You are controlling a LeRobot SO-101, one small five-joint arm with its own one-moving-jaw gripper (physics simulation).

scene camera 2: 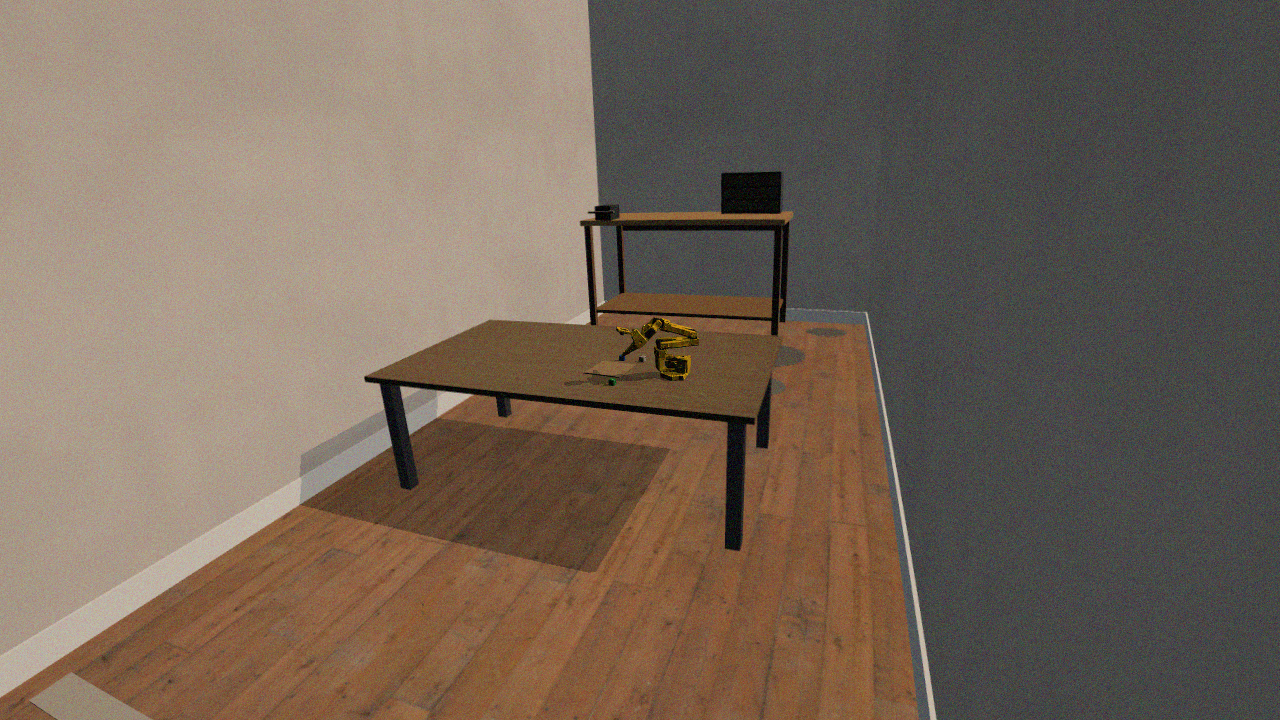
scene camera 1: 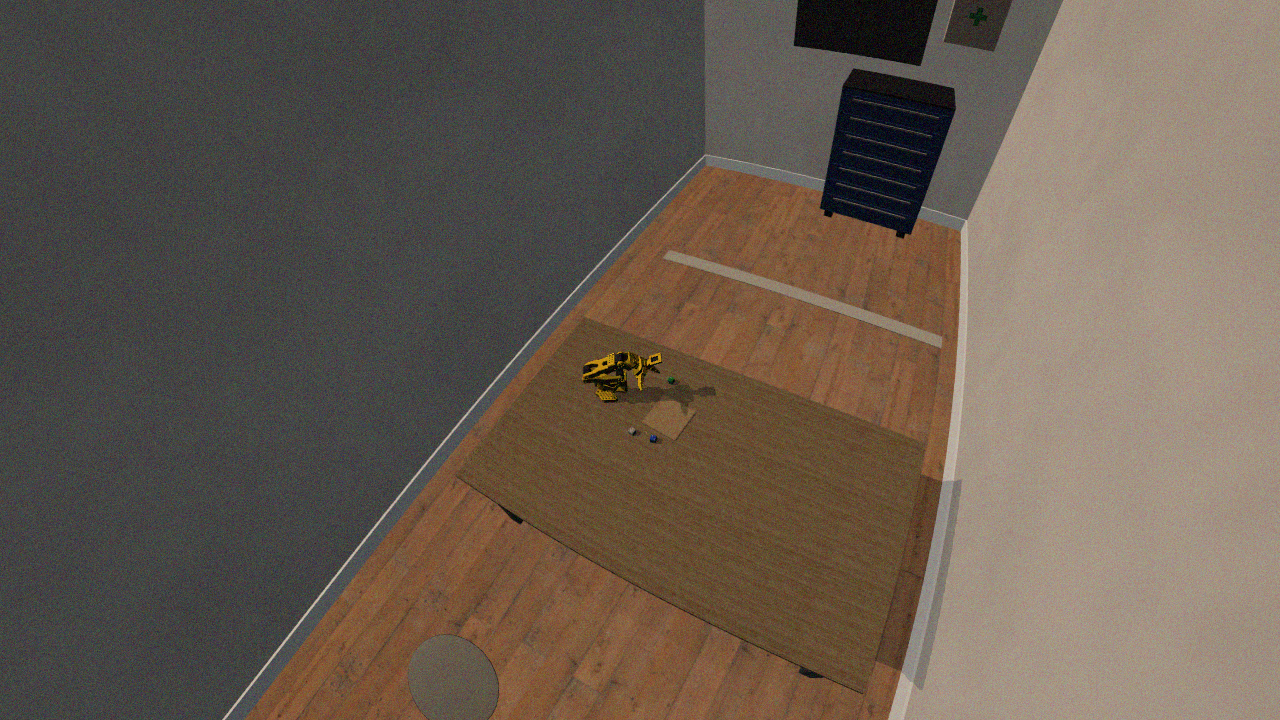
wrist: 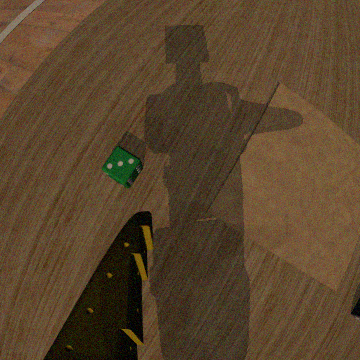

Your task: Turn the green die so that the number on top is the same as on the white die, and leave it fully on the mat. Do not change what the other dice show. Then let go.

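Frame: origin at the arm's base, x ahead, y left, z up, level; centimetres.
Where they show: hand, tool point: (scene camera 2: 622,355) (scene camera 1: 658,372) (wrist: 151,225); arm's base, link origin: (scene camera 2: 669,374) (scene camera 1: 615,393).
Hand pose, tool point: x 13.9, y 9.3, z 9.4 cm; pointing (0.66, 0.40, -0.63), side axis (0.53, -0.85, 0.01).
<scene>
Things, the pixels of their top centre, and the offset from my tool point. Level surfaces: height alone.
- green die, top centre: (wrist: 119,163) (scene camera 2: 612,379) (scene camera 1: 671,378) dx +2.5, dy +4.3, dz -7.4 cm
- mat, top centre: (wrist: 316,182) (scene camera 1: 668,416) (scene camera 2: 610,368) dx +8.8, dy -10.0, dz -9.0 cm
- white die, top centre: (scene camera 1: 631,430) (scene camera 2: 642,356) dx +0.3, dy -21.3, dz -7.4 cm
- blue die, top centre: (scene camera 1: 653,437) (scene camera 2: 621,355) dx +8.4, dy -20.7, dz -7.4 cm
- wooden table, surface height: dz -9.3 cm
The green die (scene camera 1: 671,380) (scene camera 2: 612,382) (wrist: 120,165) lies off the mat (scene camera 1: 669,419) (scene camera 2: 610,368) (wrist: 300,200) on the table; in the wrist view it shows three white pips on top. The white die (scene camera 1: 631,431) (scene camera 2: 642,359) lies off the mat, on the other side from the green die. It is too small in the scene views to read its pips. My gripper (scene camera 1: 641,383) (scene camera 2: 626,351) (wrist: 146,216) is fully open and empty, raised above the table. One notched jaw shows in the wrist view, its tip below the green die in the picture, apart from it.
The blue die (scene camera 1: 653,438) (scene camera 2: 622,359) lies near the mat and the white die; its pips are not readable. The wooden table (scene camera 1: 760,519) (scene camera 2: 510,358) carries the dice and arm. The arm's shadow crosses table and mat. A dark object, cut off, shows at the wrist view's right edge.
</scene>
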